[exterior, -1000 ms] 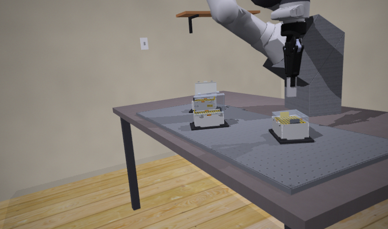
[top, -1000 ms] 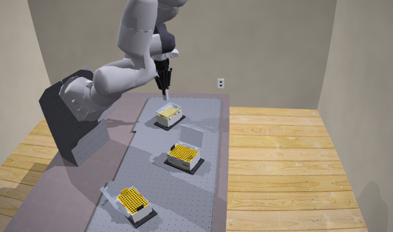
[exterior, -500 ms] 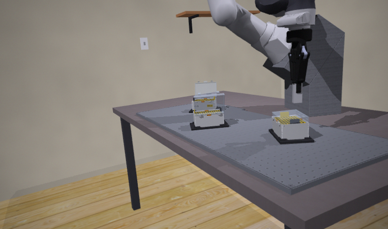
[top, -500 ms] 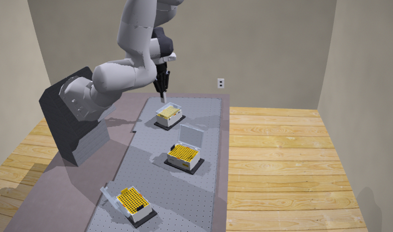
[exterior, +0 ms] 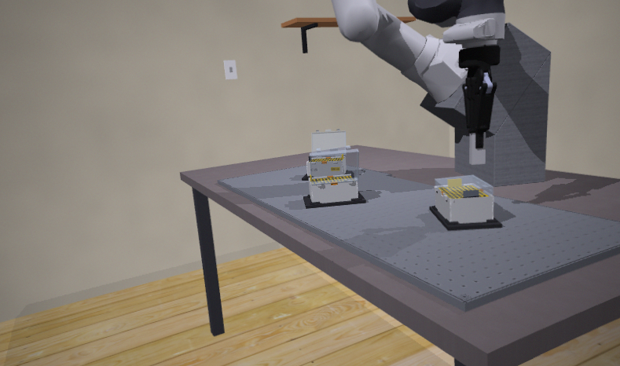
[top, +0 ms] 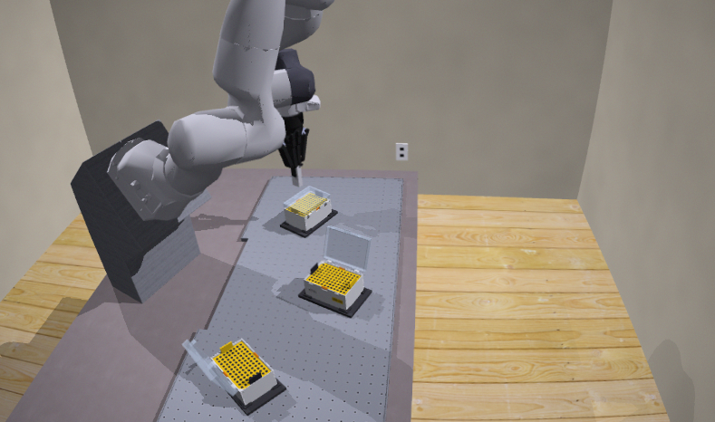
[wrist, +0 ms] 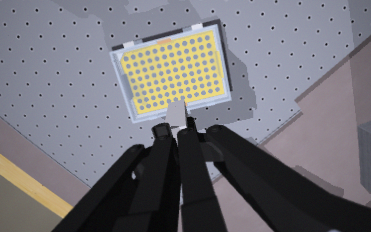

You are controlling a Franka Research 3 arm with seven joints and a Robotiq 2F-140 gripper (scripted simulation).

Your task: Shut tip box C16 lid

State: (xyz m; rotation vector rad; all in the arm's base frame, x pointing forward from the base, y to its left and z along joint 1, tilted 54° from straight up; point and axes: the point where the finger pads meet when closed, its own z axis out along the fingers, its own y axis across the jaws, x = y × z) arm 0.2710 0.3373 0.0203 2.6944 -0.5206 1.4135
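Now: the tip box 30 mm ahead of my hand, 20 mm to the right of it and 100 mm below it.
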